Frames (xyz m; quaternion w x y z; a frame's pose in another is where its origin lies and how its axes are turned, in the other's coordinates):
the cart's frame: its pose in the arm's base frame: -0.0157 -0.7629 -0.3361 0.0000 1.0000 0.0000 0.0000
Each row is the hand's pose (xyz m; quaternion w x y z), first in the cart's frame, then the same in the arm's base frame.
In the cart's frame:
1: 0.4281 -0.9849 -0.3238 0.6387 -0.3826 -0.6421 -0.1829
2: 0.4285 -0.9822 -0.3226 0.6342 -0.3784 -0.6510 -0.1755
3: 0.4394 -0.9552 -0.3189 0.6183 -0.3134 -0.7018 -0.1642
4: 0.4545 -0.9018 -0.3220 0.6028 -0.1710 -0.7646 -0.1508
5: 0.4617 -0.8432 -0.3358 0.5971 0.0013 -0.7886 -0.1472
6: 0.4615 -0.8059 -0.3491 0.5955 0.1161 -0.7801 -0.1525
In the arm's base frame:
1: 0.4124 0.2220 -0.0123 0.3826 0.6387 0.1829 -0.6421
2: 0.4128 0.2193 -0.0135 0.3784 0.6342 0.1755 -0.6510
3: 0.4237 0.1923 -0.0172 0.3134 0.6183 0.1642 -0.7018
4: 0.4388 0.1389 -0.0141 0.1710 0.6028 0.1508 -0.7646
5: 0.4460 0.0803 -0.0003 0.0013 -0.5971 -0.1472 0.7886
6: 0.4458 0.0430 0.0130 0.1161 -0.5955 -0.1525 0.7801

